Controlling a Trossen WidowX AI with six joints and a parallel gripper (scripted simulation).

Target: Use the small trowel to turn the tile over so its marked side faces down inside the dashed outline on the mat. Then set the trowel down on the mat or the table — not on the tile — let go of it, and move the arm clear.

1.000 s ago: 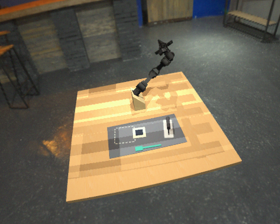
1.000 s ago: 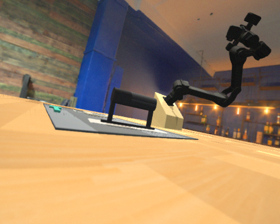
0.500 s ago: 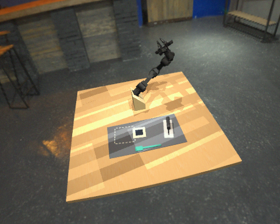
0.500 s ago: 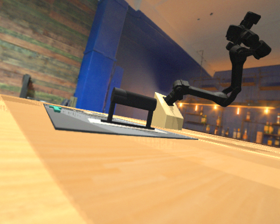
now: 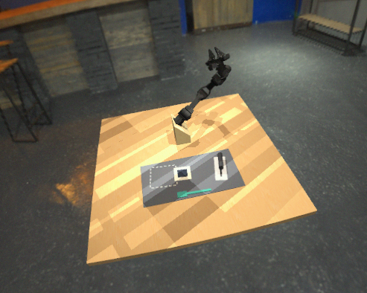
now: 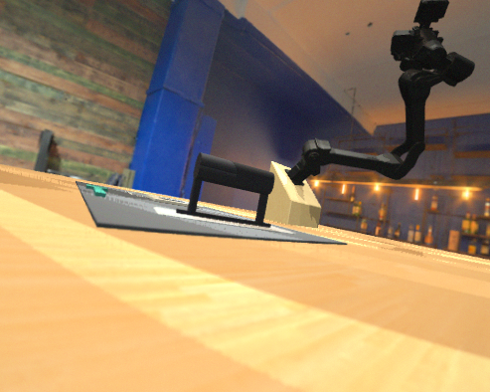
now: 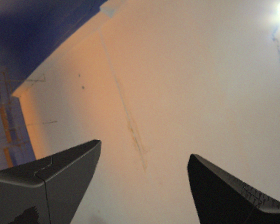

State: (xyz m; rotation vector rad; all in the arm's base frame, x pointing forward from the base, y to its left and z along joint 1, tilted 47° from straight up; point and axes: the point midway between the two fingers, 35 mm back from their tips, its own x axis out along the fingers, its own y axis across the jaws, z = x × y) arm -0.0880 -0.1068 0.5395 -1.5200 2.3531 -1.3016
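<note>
Now: gripper tip 47 cm short of the trowel, 16 cm to the left of it and 60 cm above it. From my gripper tip the other things lie so: grey mat: 43 cm ahead, 37 cm to the right, 65 cm below; tile: 40 cm ahead, 41 cm to the right, 63 cm below; teal flat tool: 56 cm ahead, 41 cm to the right, 63 cm below.
</note>
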